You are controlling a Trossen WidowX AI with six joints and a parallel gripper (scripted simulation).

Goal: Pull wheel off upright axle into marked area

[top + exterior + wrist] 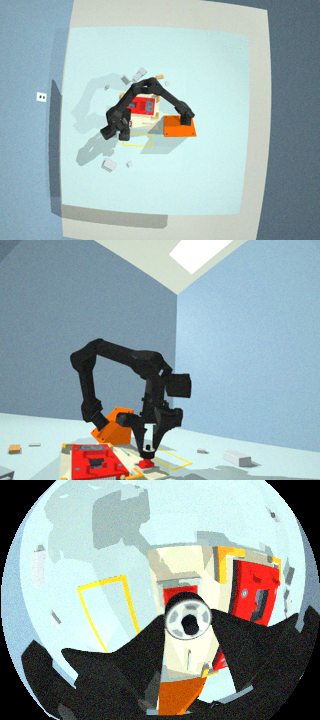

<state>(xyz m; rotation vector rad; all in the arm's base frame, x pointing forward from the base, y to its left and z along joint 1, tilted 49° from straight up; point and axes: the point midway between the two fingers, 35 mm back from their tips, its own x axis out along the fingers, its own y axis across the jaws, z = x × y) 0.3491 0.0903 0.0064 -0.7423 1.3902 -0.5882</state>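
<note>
The black axle lies 1 cm below my gripper tip. The rest, counted from my gripper tip: wheel: right at my gripper tip.
</note>
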